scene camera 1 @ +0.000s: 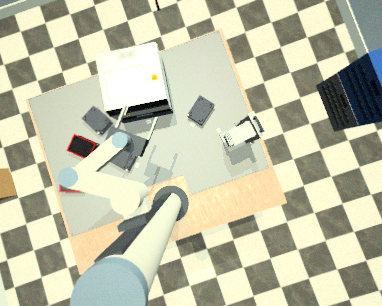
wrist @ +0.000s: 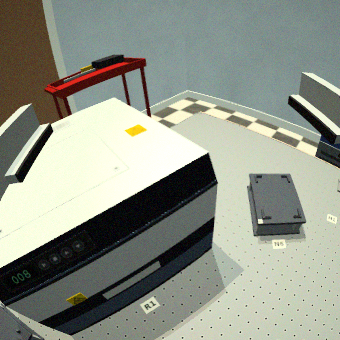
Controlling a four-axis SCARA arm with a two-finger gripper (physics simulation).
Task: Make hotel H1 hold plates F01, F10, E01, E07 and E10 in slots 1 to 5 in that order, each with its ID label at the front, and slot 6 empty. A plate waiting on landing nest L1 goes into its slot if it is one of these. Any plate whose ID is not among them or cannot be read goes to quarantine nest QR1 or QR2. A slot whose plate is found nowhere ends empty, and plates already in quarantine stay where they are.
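Frame: origin at the arm's base, x ahead, y left, z up, level; centimetres.
Seen in the pictures: gripper, fingertip midpoint: (scene camera 1: 141, 111) (wrist: 169, 92).
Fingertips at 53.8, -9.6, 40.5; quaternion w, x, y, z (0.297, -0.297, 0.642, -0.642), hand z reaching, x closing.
Offsets run from my fingertips to a thing's middle, as dx, dy, dz. "spot": to the spot under its first point.
My gripper (scene camera 1: 141, 114) (wrist: 169, 92) is open and empty, its two fingers wide apart in front of and above the white box device labelled R1 @[+26.6, +2.3, -26.9] (scene camera 1: 132, 80) (wrist: 100, 165). Hotel H1 (scene camera 1: 241, 134) stands at the right of the table; its H1 label @[spot: -17.2, -38.9, -39.2] (wrist: 332, 218) shows at the right edge of the wrist view. Its slots and plate labels cannot be read. Landing nest L1 @[+17.5, +38.4, -36.2] (scene camera 1: 96, 120) is dark grey, left of the device; no plate can be made out on it. Quarantine nest QR1 @[+3.2, +53.5, -36.5] (scene camera 1: 81, 146) has a red rim and black top. QR2 @[-17.6, +66.9, -36.5] (scene camera 1: 70, 189) is mostly hidden under the arm.
A grey nest @[-0.3, -31.5, -36.4] (scene camera 1: 201, 110) (wrist: 277, 197), its label reading like N6, stands between the device and the hotel. Another dark nest @[-12.8, +30.2, -36.2] (scene camera 1: 125, 161) is partly under the arm. A red cart (wrist: 100, 76) and a blue-black rack (scene camera 1: 357, 90) stand off the table.
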